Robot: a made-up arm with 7 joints.
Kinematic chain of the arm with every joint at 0, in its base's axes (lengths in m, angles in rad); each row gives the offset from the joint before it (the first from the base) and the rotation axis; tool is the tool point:
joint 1: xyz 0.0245 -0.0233 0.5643 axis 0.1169 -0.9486 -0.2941
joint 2: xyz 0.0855 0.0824 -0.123 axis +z
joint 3: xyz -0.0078 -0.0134 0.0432 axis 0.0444 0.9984 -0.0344
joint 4: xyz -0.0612 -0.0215 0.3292 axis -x
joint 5: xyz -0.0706 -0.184 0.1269 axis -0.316 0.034 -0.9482
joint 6: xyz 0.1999 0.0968 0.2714 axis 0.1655 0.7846 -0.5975
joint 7: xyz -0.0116 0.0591 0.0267 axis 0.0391 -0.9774 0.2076
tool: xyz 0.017 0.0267 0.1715
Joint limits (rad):
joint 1: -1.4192..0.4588
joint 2: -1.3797..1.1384
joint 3: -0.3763..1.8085
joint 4: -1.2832..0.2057
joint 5: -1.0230..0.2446
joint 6: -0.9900..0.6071
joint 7: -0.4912..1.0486
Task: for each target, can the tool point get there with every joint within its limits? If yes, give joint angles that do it. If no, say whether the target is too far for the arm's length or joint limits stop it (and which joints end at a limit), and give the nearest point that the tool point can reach.
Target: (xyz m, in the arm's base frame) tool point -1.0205 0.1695 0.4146
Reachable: no: joint limits stop it (at a limit: joint 1, joint 3, joint 5) | nearest point -0.6731 0.1252 0.5643 | short by 0.381 m
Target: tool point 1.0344 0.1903 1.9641
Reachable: no: too far | nearest point 0.6660 0.1314 1.3747 | short by 0.697 m
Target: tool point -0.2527 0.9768 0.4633
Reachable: no: joint limits stop it (at a limit: joint 1, joint 2, joint 4, joint 5, joint 6, joint 7) | nearest point -0.1961 0.9149 0.3323 | short by 0.156 m
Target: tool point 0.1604 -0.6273 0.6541
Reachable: yes | joints -0.2852 -0.7123 1.5201 -1.0656 -0.2639 -0.4502 0.9009
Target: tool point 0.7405 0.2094 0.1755
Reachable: yes | joints -1.1546 0.3051 0.8685 -0.4166 0.0983 -0.6647 0.3161
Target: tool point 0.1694 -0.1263 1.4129
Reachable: yes | joints 0.0081 0.2931 -0.0440 -0.2693 -0.3197 0.3280 0.1320
